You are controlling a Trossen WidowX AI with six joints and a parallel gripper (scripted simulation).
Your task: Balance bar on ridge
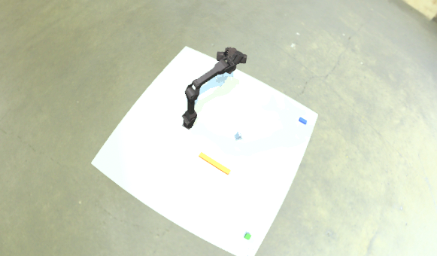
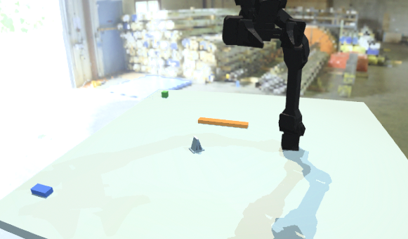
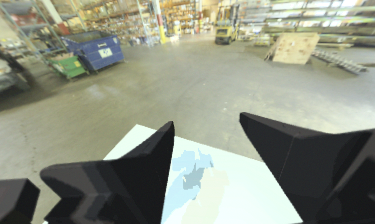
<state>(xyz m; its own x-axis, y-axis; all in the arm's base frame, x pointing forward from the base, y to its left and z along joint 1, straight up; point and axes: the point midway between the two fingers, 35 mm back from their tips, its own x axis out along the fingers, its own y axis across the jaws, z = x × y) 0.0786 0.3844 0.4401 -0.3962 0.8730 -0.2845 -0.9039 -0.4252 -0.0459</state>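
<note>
Now: gripper tip 57 cm to the left of the orange bar, 42 cm above it and 24 cm short of it. Round my gripper tip: blue block (68 cm ahead, 42 cm below, 9 cm to the left); green block (91 cm to the right, 68 cm ahead, 41 cm below).
</note>
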